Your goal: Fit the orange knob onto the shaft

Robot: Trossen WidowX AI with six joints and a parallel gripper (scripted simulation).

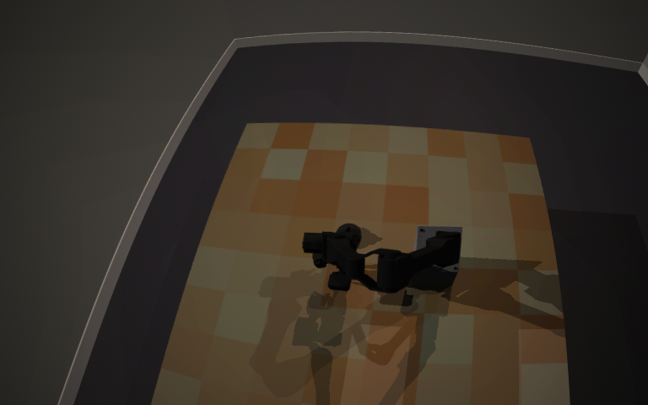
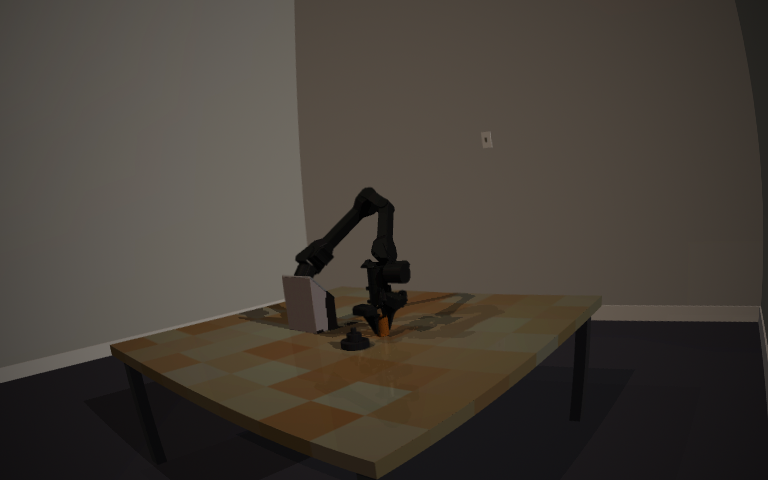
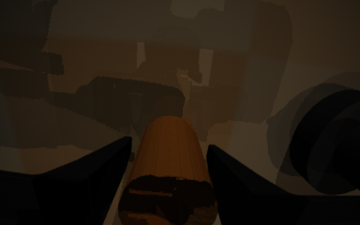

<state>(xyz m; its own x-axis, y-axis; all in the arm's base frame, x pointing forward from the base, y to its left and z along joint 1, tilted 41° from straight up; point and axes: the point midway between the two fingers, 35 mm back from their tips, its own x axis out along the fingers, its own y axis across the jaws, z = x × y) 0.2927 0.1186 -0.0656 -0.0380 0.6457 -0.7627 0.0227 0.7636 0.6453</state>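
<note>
Right now the shaft pedestal is 140 mm to the right of my gripper tip, 20 mm above it and 10 mm ahead of it. Round my gripper tip: orange knob: 20 mm above.
</note>
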